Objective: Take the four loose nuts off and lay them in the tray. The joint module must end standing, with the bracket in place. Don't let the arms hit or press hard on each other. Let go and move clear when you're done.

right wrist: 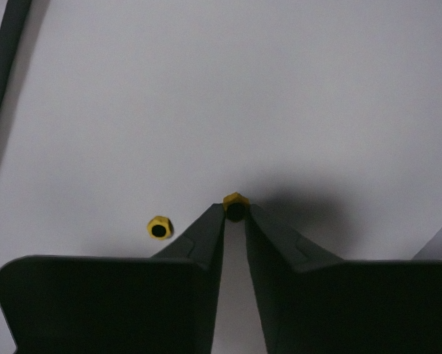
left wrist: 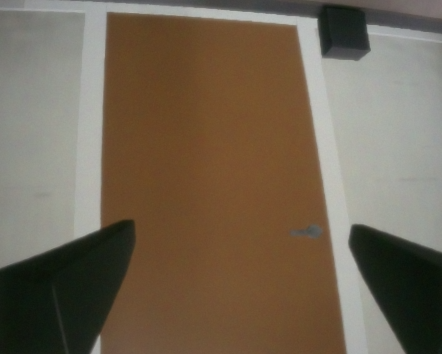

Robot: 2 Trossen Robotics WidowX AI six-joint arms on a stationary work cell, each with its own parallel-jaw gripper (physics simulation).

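Frame: origin at the left arm's base, x ahead, y left, z up, level; centimetres.
Seen in the pictures: left gripper, fingertip midpoint: (left wrist: 243, 232); right gripper, fingertip midpoint: (right wrist: 234, 214).
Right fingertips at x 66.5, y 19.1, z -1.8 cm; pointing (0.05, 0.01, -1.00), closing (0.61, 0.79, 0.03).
Offsets run from my right fingertips to a thing's middle.
My right gripper (right wrist: 234, 214) is shut on a yellow hex nut {dx -0.5, dy +0.3, dz +0.5 cm} (right wrist: 235, 201), held at the fingertips with its dark hole facing the camera. It is above a pale grey surface that looks like the inside of the tray {dx +2.2, dy -4.3, dz -1.1 cm} (right wrist: 150, 100). Another yellow nut {dx -0.8, dy -3.5, dz -1.3 cm} (right wrist: 159, 228) lies flat on that surface, left of the fingertips, hole up. The fingers cast a soft shadow to the right of the held nut. My left gripper (left wrist: 243, 232) is open and empty, facing a wall and door away from the work. The joint module and bracket do not show in either view.
In the right wrist view, a dark raised edge (right wrist: 12, 37) runs down the upper left, and a slanted edge crosses the lower right corner. In the left wrist view are a brown door (left wrist: 210, 125) with a grey handle (left wrist: 313, 231) and a black box {dx -10.8, dy -39.3, dz +1.2 cm} (left wrist: 343, 32) at the upper right.
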